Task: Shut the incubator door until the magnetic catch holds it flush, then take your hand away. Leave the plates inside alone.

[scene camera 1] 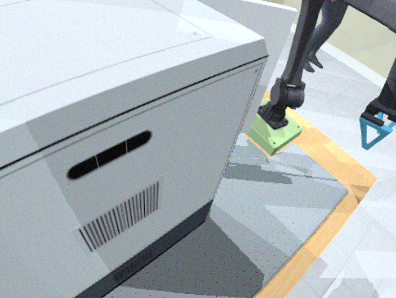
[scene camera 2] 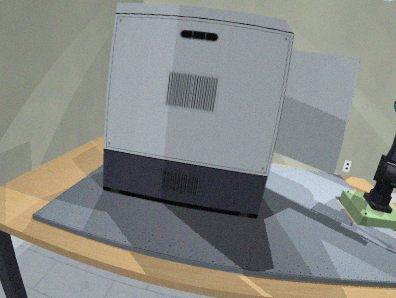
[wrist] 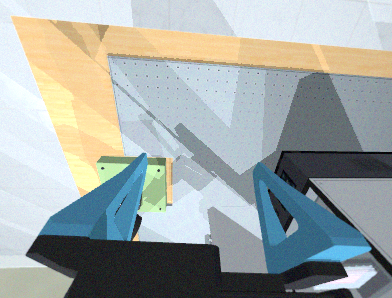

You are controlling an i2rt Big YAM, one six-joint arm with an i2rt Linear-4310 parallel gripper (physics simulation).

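Pixels of known places: gripper, fingertip midpoint: [scene camera 1: 372, 141] [wrist: 202, 162]; arm's base, link origin: [scene camera 1: 271, 117] [scene camera 2: 376, 204].
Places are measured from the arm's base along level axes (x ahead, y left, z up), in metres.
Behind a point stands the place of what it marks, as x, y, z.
Observation:
The incubator [scene camera 1: 200, 125] @[0.575, 0.253, 0.411] [scene camera 2: 145, 100] @[0.816, 0.294, 0.255] [wrist: 360, 200] @[0.537, 0.246, 0.176] is a large pale grey box on a dark base. Its door [scene camera 1: 280, 30] @[0.267, 0.089, 0.436] [scene camera 2: 320, 100] @[0.335, 0.044, 0.328] [wrist: 230, 240] @[0.291, 0.073, 0.183] stands open, swung out from the box toward the arm's side. My gripper [scene camera 1: 377, 132] @[0.142, 0.364, 0.297] [wrist: 202, 162] @[0.142, 0.364, 0.297] is open, with nothing between its blue fingers. It hangs above the table, apart from the door in scene camera 1. In the wrist view, its right finger overlaps the incubator's front edge. A pale, pinkish patch shows low behind that finger; whether it is a plate I cannot tell. The door's inner face and catch are not clearly visible.
The arm's green mounting block [scene camera 1: 275, 135] @[0.054, 0.082, -0.001] [scene camera 2: 367, 212] @[0.074, 0.093, -0.002] [wrist: 157, 192] @[0.093, 0.019, 0.002] stands near the door side. A grey perforated board [scene camera 1: 305, 200] @[0.131, 0.336, -0.032] [scene camera 2: 310, 255] @[0.315, 0.365, -0.032] [wrist: 200, 85] @[0.162, 0.376, -0.032] lies under the incubator on the wooden table [scene camera 1: 295, 260] @[0.297, 0.462, -0.045] [scene camera 2: 135, 257] @[0.703, 0.520, -0.045] [wrist: 55, 95] @[-0.201, 0.273, -0.045].

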